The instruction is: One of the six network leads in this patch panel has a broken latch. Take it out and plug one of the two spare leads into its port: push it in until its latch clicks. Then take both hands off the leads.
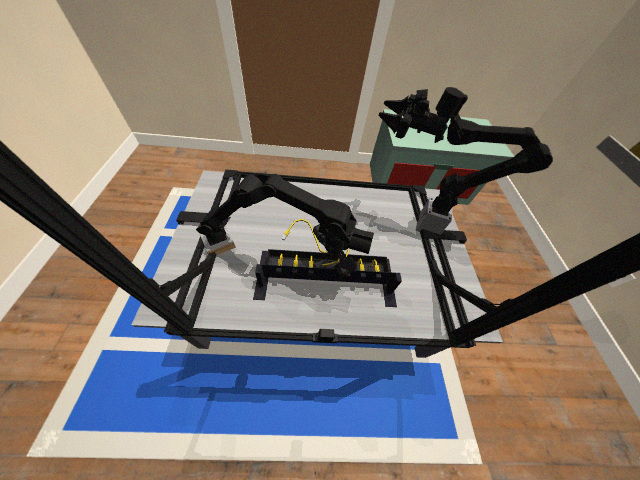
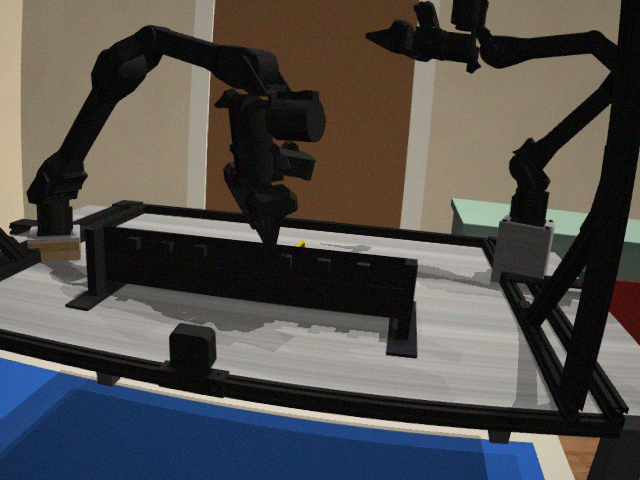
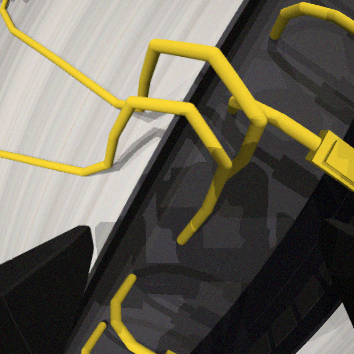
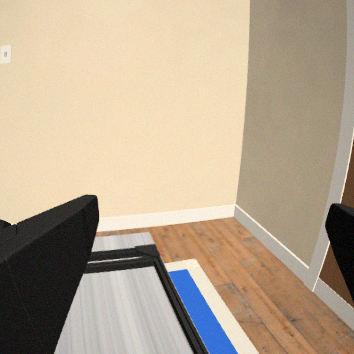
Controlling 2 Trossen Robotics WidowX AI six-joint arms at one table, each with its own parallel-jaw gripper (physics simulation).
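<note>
The black patch panel stands across the middle of the table. Yellow plugs sit in its ports on both sides of my left arm. My left gripper is open and empty. It points down just above the panel's middle, over crossing yellow cables and close to one yellow plug. A spare lead lies on the table behind the panel. My right gripper is open and empty, high above the back right corner.
A black frame runs around the table, with a small black block on its front rail. A green cabinet stands behind the right arm's grey base. Thin yellow cables trail over the table.
</note>
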